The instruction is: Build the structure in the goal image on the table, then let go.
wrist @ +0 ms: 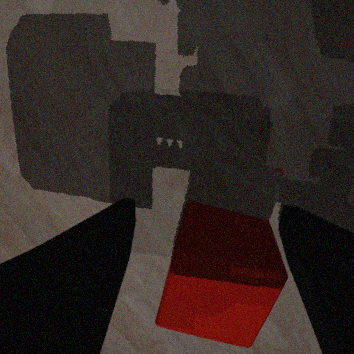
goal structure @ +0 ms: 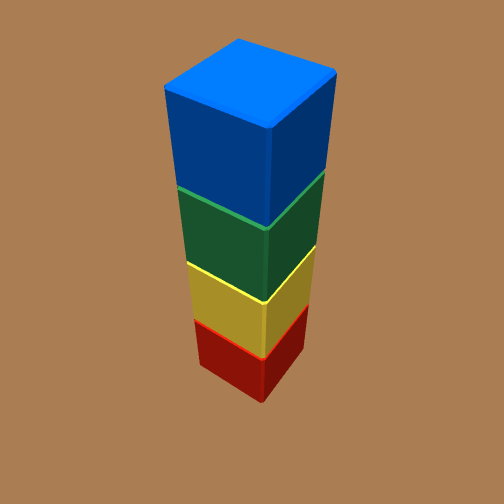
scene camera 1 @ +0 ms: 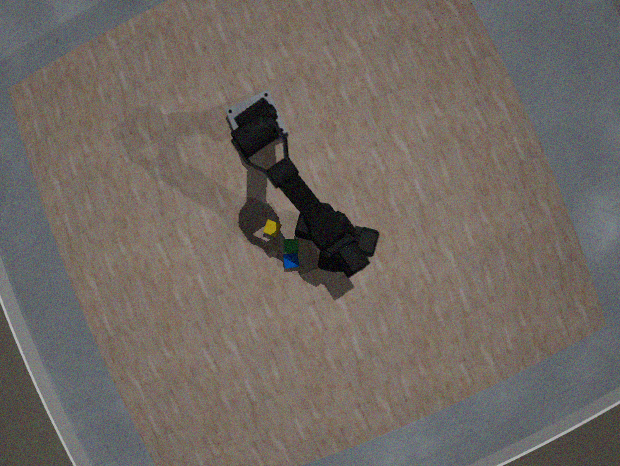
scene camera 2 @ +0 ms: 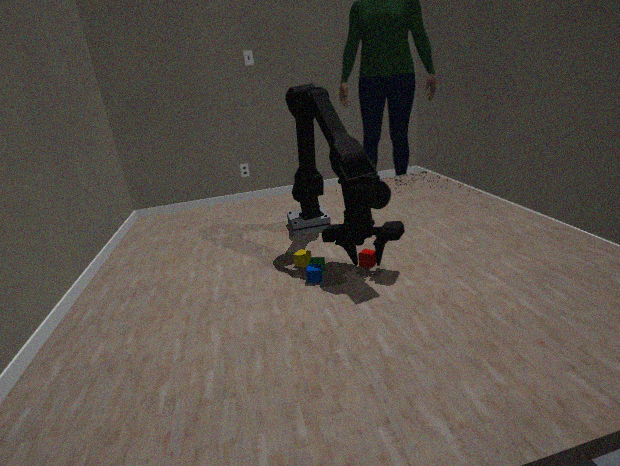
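Note:
A red cube [scene camera 2: 367,258] [wrist: 222,280] sits on the table between the open fingers of my gripper [scene camera 2: 367,263] [wrist: 208,213]. In the wrist view the cube is nearer the right finger, with a gap to the left finger. In scene camera 1 the arm hides the red cube and the fingertips. A green cube [scene camera 1: 290,246] [scene camera 2: 317,261] and a blue cube [scene camera 1: 290,261] [scene camera 2: 314,274] stand side by side, close together. A yellow cube [scene camera 1: 270,226] [scene camera 2: 301,258] stands apart from them, nearer the arm's base, turned at an angle.
The arm's base plate [scene camera 1: 232,118] [scene camera 2: 295,223] is on the wood-patterned table [scene camera 1: 451,225] [scene camera 2: 300,375]. The arm's shadow falls across and around the green, blue and yellow cubes. A standing person [scene camera 2: 386,50] in a green top is at the back.

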